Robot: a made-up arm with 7 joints. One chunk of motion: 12 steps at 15 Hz.
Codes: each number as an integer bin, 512 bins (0 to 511) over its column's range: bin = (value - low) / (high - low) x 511, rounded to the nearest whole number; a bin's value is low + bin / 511 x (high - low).
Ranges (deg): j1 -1.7..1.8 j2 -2.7..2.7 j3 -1.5..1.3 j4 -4.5..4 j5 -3.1..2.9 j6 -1..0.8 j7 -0.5..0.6
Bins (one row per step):
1: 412 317 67 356 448 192 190
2: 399 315 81 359 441 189 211
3: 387 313 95 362 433 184 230
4: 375 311 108 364 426 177 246
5: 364 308 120 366 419 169 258
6: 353 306 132 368 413 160 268
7: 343 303 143 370 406 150 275
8: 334 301 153 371 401 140 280
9: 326 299 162 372 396 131 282
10: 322 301 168 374 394 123 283
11: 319 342 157 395 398 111 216
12: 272 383 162 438 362 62 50
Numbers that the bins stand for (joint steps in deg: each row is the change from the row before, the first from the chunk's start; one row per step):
1: 1.122 0.650 -1.133 1.422 2.160 -0.324 -0.091
2: 1.033 0.629 -1.056 1.472 2.078 -0.334 -0.046
3: 0.951 0.608 -0.979 1.522 1.984 -0.352 -0.005
4: 0.868 0.586 -0.908 1.555 1.902 -0.377 0.030
5: 0.793 0.555 -0.842 1.588 1.820 -0.405 0.055
6: 0.718 0.534 -0.777 1.621 1.749 -0.436 0.077
7: 0.649 0.502 -0.716 1.655 1.667 -0.472 0.092
8: 0.588 0.481 -0.662 1.671 1.608 -0.507 0.103
9: 0.533 0.460 -0.612 1.688 1.550 -0.539 0.107
10: 0.505 0.481 -0.579 1.721 1.526 -0.567 0.109
11: 0.485 0.914 -0.640 2.070 1.573 -0.609 -0.035
12: 0.163 1.347 -0.612 2.786 1.150 -0.782 -0.392

